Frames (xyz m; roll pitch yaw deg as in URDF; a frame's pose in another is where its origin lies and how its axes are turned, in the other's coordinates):
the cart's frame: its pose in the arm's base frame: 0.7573 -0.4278 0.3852 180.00 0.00 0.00
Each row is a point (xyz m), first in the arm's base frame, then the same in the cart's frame.
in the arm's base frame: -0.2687 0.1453 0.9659
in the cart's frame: -1.0260 -0.5731 -0.5807
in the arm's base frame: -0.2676 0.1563 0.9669
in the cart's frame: -1.0249 -0.5841 -0.5817
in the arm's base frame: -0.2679 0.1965 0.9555
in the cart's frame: -1.0252 -0.6243 -0.5703
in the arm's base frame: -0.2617 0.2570 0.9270
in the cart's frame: -1.0190 -0.6848 -0.5418
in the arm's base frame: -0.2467 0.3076 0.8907
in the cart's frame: -1.0040 -0.7354 -0.5055
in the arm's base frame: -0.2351 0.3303 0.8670
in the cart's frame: -0.9924 -0.7581 -0.4818
